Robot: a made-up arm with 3 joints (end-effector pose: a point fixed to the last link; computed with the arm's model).
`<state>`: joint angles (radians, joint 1 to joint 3).
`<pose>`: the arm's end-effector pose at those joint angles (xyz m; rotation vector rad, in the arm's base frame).
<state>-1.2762 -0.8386 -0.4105</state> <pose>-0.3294 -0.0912 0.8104 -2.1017 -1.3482 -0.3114</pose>
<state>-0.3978 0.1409 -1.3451</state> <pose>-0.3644 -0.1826 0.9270 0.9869 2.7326 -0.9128</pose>
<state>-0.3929 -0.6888 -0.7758</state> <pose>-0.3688 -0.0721 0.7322 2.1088 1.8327 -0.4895</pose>
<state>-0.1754 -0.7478 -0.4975</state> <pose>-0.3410 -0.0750 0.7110 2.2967 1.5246 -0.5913</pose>
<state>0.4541 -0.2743 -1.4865</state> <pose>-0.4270 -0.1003 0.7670 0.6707 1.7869 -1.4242</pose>
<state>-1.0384 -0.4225 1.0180</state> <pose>-0.2504 -0.2384 0.7564 -1.5798 -0.1857 0.5057</pose>
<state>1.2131 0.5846 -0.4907</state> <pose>-0.2023 0.0512 0.7233 1.3181 0.1589 -2.5061</pose>
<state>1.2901 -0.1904 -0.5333</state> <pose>-0.3304 -0.0706 0.6709 1.1917 0.4367 -1.7333</pose>
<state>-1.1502 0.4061 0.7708</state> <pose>-0.1570 -0.3016 0.8056 -1.2495 -0.7764 1.2551</pose>
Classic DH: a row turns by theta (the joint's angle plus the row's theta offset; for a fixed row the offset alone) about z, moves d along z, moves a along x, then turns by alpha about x. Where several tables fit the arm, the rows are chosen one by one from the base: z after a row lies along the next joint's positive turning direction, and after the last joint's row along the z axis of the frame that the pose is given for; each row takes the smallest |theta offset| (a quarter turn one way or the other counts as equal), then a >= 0, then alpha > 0; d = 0 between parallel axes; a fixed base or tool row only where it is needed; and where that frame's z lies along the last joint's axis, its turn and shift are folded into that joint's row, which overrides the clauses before.
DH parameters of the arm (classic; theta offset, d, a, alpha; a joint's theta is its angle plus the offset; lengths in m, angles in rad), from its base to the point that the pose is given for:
base (fixed): -1.5708 0.739 0.1757 1.5708
joint 1: -1.5708 0.1112 0.0067 1.5708
joint 2: -1.392 -0.0206 -0.2252 -1.6577
joint 3: 1.2628 -0.0361 -0.0659 -0.9146
tool (fixed): -2.1628 -0.1064 0 0

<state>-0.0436 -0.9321 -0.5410</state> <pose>-0.3334 -0.0773 0.6534 2.1544 1.3578 -0.4652</pose>
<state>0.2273 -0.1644 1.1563</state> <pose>-0.2297 -0.1844 0.8409 -2.6523 0.4825 0.9093</pose>
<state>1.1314 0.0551 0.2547</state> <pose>-0.2299 -0.0435 0.7368 1.9142 -0.1867 -1.5335</pose>
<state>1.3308 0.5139 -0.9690</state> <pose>-0.2555 0.0710 0.7092 0.9128 0.5631 -2.6281</pose>
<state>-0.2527 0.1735 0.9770</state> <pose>-0.1874 -0.2199 0.8604 -2.1054 0.0613 1.3597</pose>
